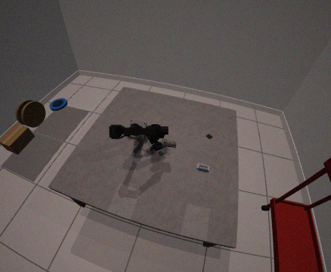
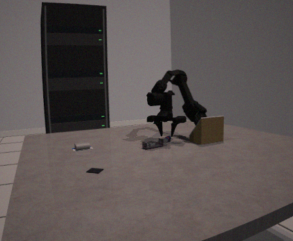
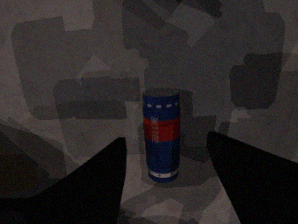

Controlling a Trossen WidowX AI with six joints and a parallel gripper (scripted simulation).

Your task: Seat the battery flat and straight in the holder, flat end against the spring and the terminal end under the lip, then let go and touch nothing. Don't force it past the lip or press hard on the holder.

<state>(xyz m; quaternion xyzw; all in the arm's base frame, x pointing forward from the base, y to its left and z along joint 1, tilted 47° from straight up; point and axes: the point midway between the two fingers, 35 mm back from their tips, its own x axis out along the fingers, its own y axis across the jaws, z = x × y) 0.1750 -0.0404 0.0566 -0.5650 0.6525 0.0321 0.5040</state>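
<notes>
Now: gripper tip 10 mm above the battery. Also, from my gripper tip: black square: 390 mm ahead, 310 mm to the left, 20 mm below.
</notes>
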